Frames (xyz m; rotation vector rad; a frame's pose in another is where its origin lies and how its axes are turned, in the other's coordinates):
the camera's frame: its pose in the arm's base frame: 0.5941 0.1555 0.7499 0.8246 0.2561 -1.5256
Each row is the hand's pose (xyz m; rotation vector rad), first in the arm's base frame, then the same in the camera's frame.
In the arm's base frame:
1: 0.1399 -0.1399 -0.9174 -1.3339 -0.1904 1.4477
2: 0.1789 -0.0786 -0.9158 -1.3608 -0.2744 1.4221
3: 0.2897 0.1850 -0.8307 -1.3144 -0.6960 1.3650
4: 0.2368 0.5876 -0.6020 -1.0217 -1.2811 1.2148
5: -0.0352 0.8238 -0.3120 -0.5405 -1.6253 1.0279
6: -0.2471 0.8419 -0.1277 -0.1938 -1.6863 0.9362
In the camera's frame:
1: 1.2382 -0.9004 -0.8541 1.5471 0.7248 -1.9530
2: 1.1928 -0.8730 -0.9038 1.4921 0.8137 -1.9542
3: 0.9441 -0.7837 -1.0423 1.1138 1.0978 -2.0597
4: 0.4846 -0.8246 -1.1078 0.4466 1.3925 -2.2702
5: 0.0979 -1.0257 -0.9532 -0.1999 1.4593 -2.5411
6: -0.0487 -1.1695 -0.7608 -0.5530 1.3498 -2.7496

